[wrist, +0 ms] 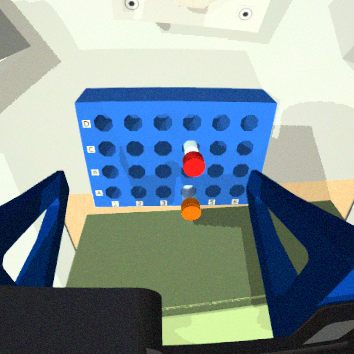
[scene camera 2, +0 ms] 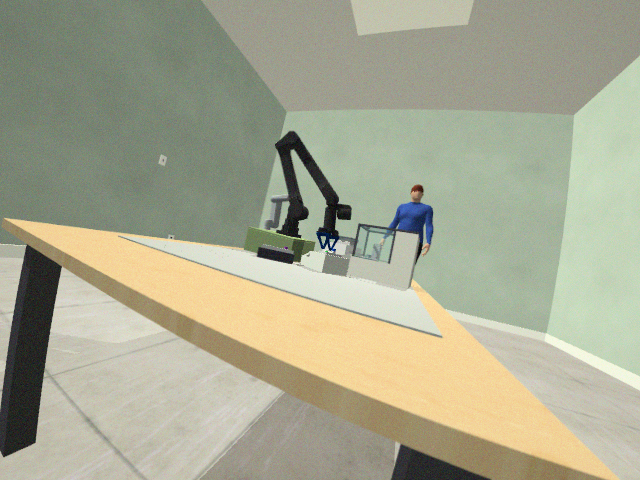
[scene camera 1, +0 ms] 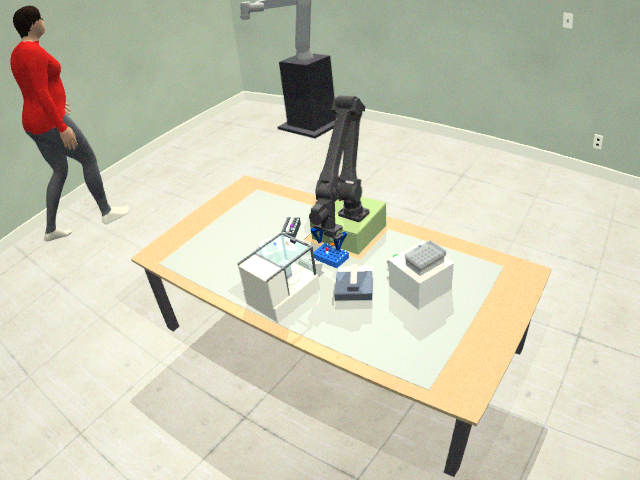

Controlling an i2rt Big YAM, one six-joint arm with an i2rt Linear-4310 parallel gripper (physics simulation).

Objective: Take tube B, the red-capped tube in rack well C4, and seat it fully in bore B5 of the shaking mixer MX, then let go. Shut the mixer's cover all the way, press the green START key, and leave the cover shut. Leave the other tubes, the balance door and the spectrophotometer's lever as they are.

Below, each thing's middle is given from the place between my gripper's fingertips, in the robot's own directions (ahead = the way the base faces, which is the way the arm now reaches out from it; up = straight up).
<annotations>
My hand is 28 cm short of the glass-walled white box [scene camera 1: 279, 276], 3 cm below it and 2 cm to the left of it. Also, from my hand: mixer cover [scene camera 1: 422, 256] 43 cm to the left, 10 cm above, 6 cm behind.
</annotations>
